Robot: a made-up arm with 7 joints. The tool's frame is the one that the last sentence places.
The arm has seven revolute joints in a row. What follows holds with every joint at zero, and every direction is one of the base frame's. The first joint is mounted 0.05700 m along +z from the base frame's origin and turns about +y. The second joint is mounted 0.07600 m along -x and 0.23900 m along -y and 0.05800 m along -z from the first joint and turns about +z. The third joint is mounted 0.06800 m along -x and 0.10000 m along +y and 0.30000 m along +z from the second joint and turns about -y. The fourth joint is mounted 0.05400 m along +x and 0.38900 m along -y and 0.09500 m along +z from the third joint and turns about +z. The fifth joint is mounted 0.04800 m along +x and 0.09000 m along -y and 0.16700 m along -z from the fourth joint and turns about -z. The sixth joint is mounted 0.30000 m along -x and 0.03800 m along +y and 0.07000 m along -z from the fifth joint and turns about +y. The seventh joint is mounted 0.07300 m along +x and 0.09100 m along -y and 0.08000 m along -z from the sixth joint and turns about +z. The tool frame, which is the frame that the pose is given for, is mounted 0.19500 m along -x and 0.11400 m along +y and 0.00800 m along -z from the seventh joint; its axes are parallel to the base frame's.
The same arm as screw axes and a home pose.
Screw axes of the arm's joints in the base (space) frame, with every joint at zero. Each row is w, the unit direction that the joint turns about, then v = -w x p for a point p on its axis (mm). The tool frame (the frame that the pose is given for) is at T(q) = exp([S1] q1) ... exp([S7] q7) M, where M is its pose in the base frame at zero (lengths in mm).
S1 = (0, 1, 0, -57.0, 0.0, 0.0)
S2 = (0, 0, 1, -239.0, 76.0, 0.0)
S3 = (0, -1, 0, 299.0, 0.0, 144.0)
S4 = (0, 0, 1, -528.0, 90.0, 0.0)
S5 = (0, 0, -1, 618.0, -42.0, 0.0)
S6 = (0, 1, 0, -157.0, 0.0, -342.0)
S7 = (0, 0, 1, -671.0, 269.0, 0.0)
M: xyz -464.0 -557.0 69.0 (mm) rpy 0.0000 0.0000 0.0000 (rad, as in URDF)

